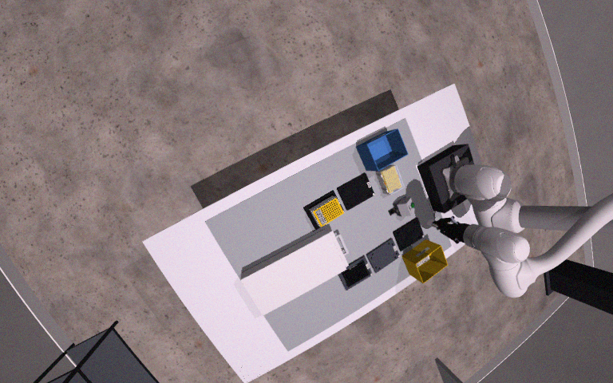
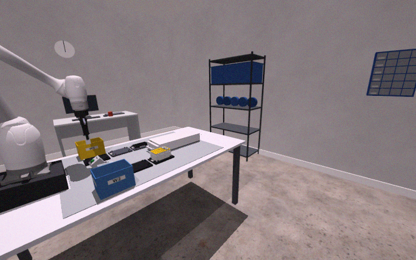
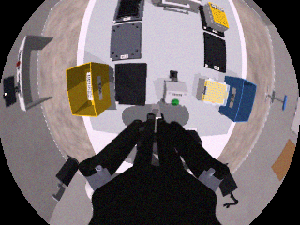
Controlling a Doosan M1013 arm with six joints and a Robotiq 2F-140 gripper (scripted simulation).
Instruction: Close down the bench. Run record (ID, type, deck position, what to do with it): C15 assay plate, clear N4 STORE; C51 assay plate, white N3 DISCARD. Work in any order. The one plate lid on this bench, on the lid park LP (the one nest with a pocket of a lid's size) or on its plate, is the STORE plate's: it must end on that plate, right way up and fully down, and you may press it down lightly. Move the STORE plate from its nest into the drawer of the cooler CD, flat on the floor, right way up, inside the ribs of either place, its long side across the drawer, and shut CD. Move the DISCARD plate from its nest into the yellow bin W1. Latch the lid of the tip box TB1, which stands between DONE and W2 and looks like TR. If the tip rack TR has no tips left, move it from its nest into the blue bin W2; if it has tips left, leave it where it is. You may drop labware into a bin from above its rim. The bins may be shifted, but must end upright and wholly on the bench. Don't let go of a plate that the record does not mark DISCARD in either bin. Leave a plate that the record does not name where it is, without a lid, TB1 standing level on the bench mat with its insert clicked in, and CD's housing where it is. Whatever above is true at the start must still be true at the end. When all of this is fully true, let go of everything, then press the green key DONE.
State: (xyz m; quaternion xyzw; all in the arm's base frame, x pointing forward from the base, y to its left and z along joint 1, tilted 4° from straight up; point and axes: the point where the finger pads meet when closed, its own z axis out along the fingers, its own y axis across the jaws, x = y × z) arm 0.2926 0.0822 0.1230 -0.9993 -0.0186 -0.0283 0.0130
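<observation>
The green key DONE lies 1 cm behind my hand, 7 cm to the right of it and 13 cm below it. From my hand the other things lie so: white plate (2 cm ahead, 26 cm to the left, 19 cm below); then yellow bin W1 (2 cm ahead, 25 cm to the left, 16 cm below); then blue bin W2 (5 cm ahead, 39 cm to the right, 16 cm below).
</observation>
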